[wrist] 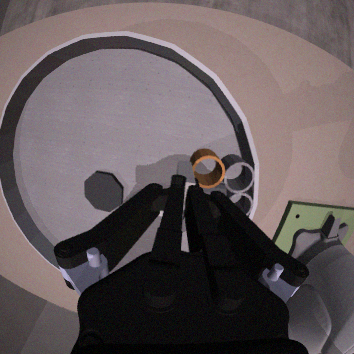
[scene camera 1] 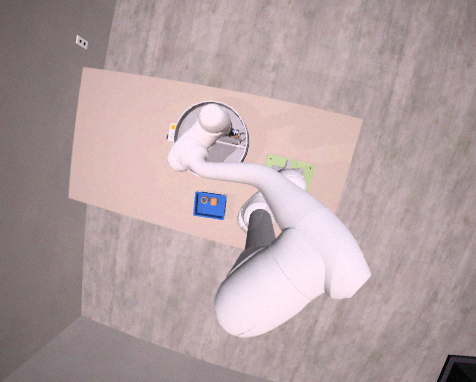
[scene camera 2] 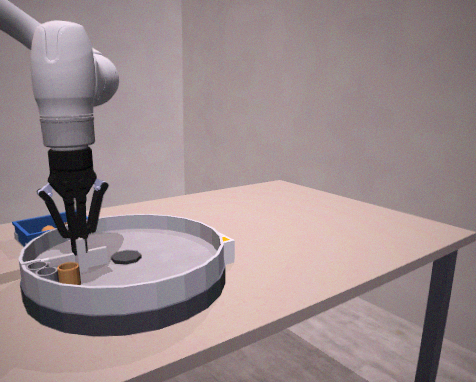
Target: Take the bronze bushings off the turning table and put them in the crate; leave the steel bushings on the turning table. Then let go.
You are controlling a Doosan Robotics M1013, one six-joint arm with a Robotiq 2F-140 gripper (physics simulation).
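Frame: origin at the arm's base, x down, y back, z left, level; metres.
Seen in the pictures: gripper, fingertip midpoint: (wrist: 182, 171) (scene camera 1: 230, 134) (scene camera 2: 82, 269); arm's base at its link origin: (wrist: 310, 254).
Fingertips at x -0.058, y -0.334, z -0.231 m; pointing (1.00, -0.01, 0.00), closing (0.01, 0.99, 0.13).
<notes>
Pixels of each thing's top centre, then the offset from my fingertips to it. "pt": a spot on its surface instead.
- white divider at a spot on its surface: (scene camera 2: 93, 259) pt dx +0.005, dy -0.043, dz +0.044 m
- bronze bushing at its top centre: (wrist: 207, 172) (scene camera 2: 68, 266) dx -0.017, dy +0.028, dz -0.006 m
- steel bushing at a spot on its surface: (wrist: 231, 163) pt dx -0.013, dy +0.055, dz -0.015 m
- blue crate at its top centre: (scene camera 2: 53, 221) (scene camera 1: 209, 205) dx +0.025, dy -0.093, dz +0.417 m
- dark hub at its top centre: (wrist: 101, 192) (scene camera 2: 126, 255) dx +0.014, dy -0.115, dz +0.038 m
- white box with a yellow mark, surface spot: (scene camera 2: 229, 250) pt dx +0.041, dy -0.345, dz -0.041 m
My gripper (scene camera 2: 80, 249) (wrist: 182, 171) is shut and empty, its fingertips low over the turning table (scene camera 2: 150, 296) (wrist: 254, 150) (scene camera 1: 210, 102), beside the white divider (scene camera 2: 93, 259). A bronze bushing (scene camera 2: 69, 274) (wrist: 199, 154) stands near the rim, close to the fingertips in the wrist view. Two steel bushings (scene camera 2: 37, 266) (scene camera 2: 47, 273) stand beside it; in the wrist view one steel bushing (wrist: 231, 163) shows well and the other is partly hidden by a finger. Grey shapes behind the fingers are unclear. The blue crate (scene camera 1: 212, 213) (scene camera 2: 20, 233) holds two bronze bushings (scene camera 1: 201, 199) (scene camera 1: 214, 201), one upright, one on its side.
A dark hub (scene camera 2: 126, 257) (wrist: 103, 191) sits at the turning table's centre. A white box with a yellow mark (scene camera 1: 172, 132) (scene camera 2: 229, 250) is attached outside the rim. The green base plate (scene camera 1: 309, 175) (wrist: 286, 226) carries a grey and white device. The arm's links pass above the table.
</notes>
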